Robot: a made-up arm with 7 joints. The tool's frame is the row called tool.
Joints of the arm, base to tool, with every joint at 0 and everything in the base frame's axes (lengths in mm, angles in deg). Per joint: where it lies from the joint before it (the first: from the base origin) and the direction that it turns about. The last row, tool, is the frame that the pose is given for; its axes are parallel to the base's.
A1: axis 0 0.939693 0.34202 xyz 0 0 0
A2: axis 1 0 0 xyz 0 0 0
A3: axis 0 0 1 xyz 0 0 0
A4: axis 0 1 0 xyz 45.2 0 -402.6
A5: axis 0 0 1 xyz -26.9 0 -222.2
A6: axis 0 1 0 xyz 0 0 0
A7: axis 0 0 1 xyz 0 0 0
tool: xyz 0 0 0
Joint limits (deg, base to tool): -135..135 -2.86..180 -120..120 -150..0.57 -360..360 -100..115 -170..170
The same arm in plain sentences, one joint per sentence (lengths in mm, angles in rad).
The arm has seven revolute joints in a row. What follows holds with every joint at zero, and every direction is one of the base frame's.
The first joint sits at the same point as the base frame's origin and rotates about the direction (0, 0.9397, 0.342), from -2.3562 to 2.3562 rad.
The second joint sits at the same point as the first joint and rotates about +x, from -0.0499 to 3.1416 rad.
The third joint sits at the same point as the second joint and rotates about +z, from -2.0944 to 2.0944 rad.
The fourth joint sits 45.2 mm along +x and 402.6 mm along -z from the third joint and rotates about +y, from -2.6180 to 0.0099 rad.
The fifth joint sits 26.9 mm along -x and 222.2 mm along -z from the fourth joint and rotates about +z, from -6.2832 to 6.2832 rad.
The sixth joint sits at the same point as the fifth joint and rotates about +y, from -1.7453 to 2.0071 rad.
The seventh joint sits at the same point as the sixth joint and rotates about +z, from -2.9671 to 2.9671 rad.
The tool frame, which is the frame that the pose is given for, sits at the same point as the seventh joint; its axes are parallel to the base frame's.

